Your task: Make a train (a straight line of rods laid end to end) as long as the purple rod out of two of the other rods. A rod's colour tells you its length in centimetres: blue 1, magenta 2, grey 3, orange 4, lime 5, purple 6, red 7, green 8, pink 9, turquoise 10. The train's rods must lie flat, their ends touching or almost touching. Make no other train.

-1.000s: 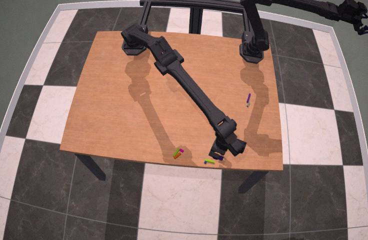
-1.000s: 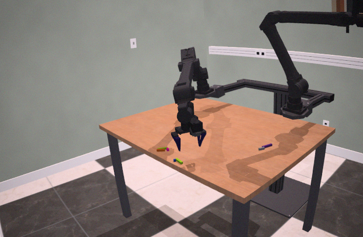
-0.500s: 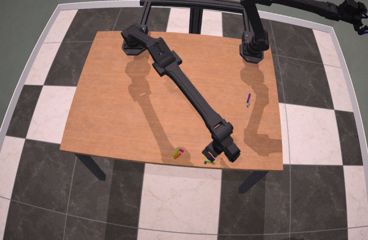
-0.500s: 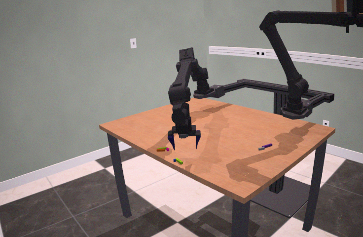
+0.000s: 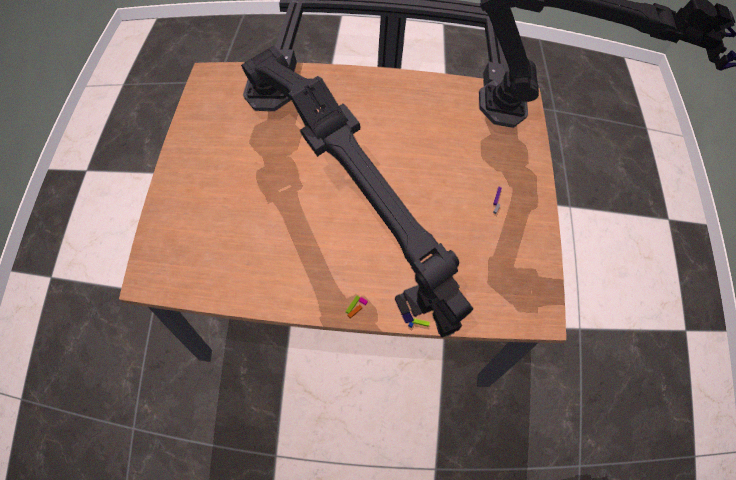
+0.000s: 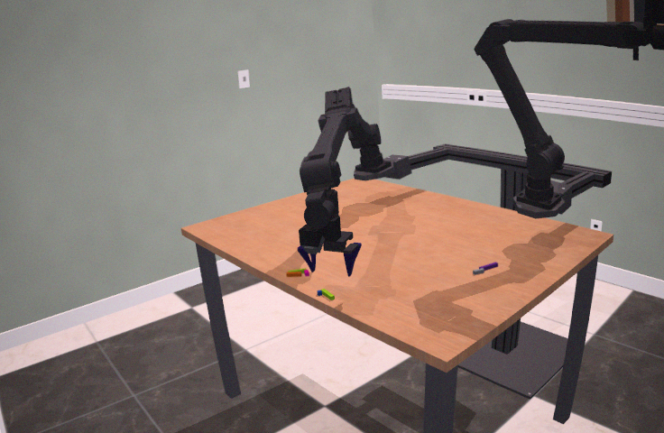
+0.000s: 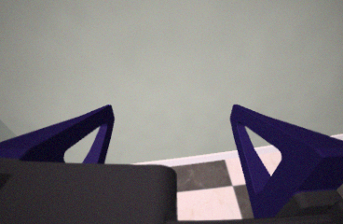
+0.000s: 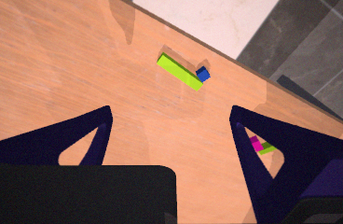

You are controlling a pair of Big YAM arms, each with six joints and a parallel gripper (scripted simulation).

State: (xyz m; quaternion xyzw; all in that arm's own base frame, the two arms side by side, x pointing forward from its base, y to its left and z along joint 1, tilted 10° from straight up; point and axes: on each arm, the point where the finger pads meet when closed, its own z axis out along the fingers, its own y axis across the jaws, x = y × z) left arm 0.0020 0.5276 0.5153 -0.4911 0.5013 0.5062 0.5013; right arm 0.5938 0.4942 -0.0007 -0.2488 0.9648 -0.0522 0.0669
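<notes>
The blue rod is 20 mm ahead of my right hand, 30 mm to the right of it and 60 mm below it. Round my right hand: grey rod 330 mm behind, 210 mm to the left, 60 mm below; then magenta rod 30 mm behind, 150 mm to the right, 60 mm below; then orange rod 10 mm behind, 160 mm to the right, 60 mm below.
</notes>
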